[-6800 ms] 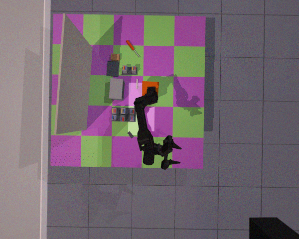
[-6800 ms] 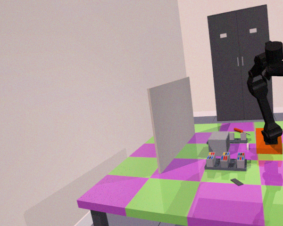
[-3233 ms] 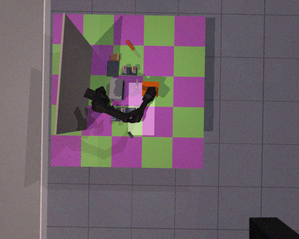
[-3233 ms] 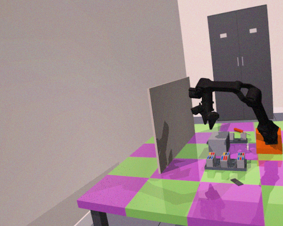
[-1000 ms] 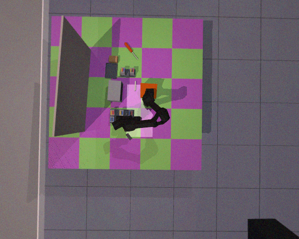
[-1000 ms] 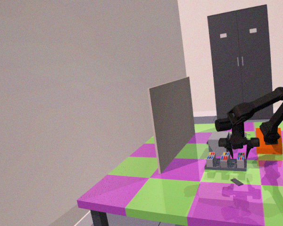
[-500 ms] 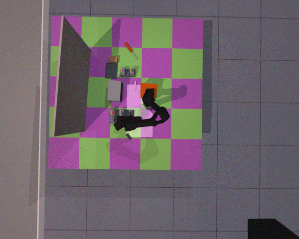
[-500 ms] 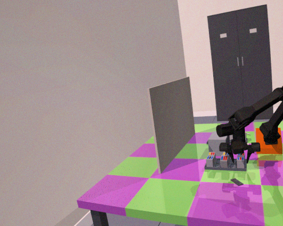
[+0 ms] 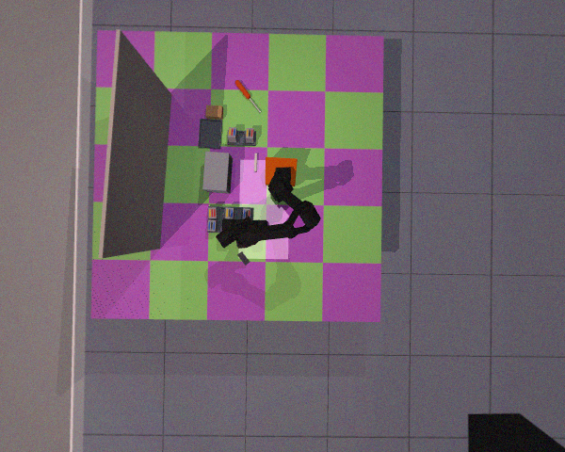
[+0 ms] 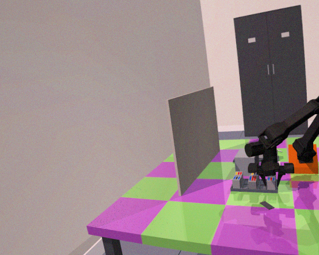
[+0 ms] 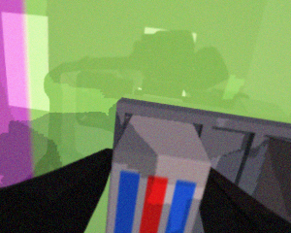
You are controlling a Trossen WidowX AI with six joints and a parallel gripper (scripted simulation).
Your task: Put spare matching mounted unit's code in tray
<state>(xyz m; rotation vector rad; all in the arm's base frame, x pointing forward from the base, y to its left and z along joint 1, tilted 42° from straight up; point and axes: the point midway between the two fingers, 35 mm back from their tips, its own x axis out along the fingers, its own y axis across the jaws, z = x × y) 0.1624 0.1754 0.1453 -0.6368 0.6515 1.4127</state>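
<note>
Now: the dark tray 16 cm ahead of my gripper tip, 42 cm to the right of it and 1 cm below it. Round my gripper tip: tall grey panel: 37 cm ahead, 25 cm to the right, 21 cm above; then cardboard box: 14 cm ahead, 51 cm to the right; then unit: 12 cm ahead, 23 cm to the right, 3 cm above.
</note>
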